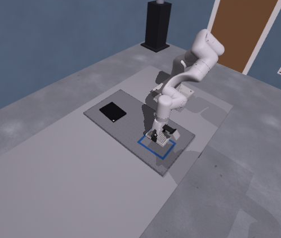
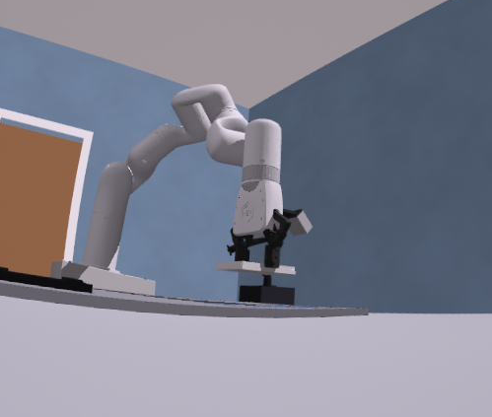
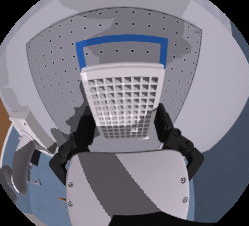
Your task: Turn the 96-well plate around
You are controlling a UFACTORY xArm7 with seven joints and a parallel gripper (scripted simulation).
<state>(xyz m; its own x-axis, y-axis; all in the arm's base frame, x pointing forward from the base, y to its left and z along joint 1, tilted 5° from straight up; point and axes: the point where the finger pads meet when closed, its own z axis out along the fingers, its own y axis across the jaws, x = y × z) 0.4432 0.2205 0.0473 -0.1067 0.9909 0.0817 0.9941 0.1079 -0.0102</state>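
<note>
The black plate nest N1 is 3 cm ahead of my hand, 39 cm to the right of it and 8 cm below it. Also, from my hand: white 96-well plate: 1 cm below.
</note>
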